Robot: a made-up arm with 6 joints.
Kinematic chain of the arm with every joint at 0, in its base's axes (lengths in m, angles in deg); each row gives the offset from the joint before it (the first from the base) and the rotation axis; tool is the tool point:
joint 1: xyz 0 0 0.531 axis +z
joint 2: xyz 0 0 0 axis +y
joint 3: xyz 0 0 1.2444 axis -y
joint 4: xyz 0 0 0 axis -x
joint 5: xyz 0.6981 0 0 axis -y
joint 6: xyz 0 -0.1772 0 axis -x
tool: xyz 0 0 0
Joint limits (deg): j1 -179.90..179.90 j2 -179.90..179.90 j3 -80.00..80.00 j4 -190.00..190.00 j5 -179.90..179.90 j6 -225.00..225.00
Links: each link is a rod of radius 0.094 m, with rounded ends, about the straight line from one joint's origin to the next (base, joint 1, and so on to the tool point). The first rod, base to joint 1, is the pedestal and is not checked.
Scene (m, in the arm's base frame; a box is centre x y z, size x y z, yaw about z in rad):
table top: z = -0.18
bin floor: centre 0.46 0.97 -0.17 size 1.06 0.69 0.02 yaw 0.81
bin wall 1: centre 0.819 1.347 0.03 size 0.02 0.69 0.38 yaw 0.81
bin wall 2: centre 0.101 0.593 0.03 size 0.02 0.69 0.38 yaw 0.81
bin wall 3: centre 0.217 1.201 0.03 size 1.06 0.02 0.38 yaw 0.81
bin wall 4: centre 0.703 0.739 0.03 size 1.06 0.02 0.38 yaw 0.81
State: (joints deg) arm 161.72 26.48 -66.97 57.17 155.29 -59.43
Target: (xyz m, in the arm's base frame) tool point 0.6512 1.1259 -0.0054
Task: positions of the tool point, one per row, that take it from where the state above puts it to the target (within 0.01 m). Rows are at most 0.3 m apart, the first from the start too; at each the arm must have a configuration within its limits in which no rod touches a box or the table.
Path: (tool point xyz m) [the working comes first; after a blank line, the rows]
Joints at the target: 64.49 81.98 -14.52 54.56 155.29 -59.43
Straight joint move there: touches bin wall 3.

1: -0.5644 0.4650 0.9023
2: -0.4809 0.6294 0.8614
3: -0.3469 0.7761 0.8169
4: -0.1675 0.8897 0.7686
5: 0.0473 0.9561 0.7169
6: 0.2843 0.9651 0.6619
7: 0.4110 1.0744 0.4623
8: 0.5374 1.1285 0.2368
9: 0.6512 1.1260 -0.0053

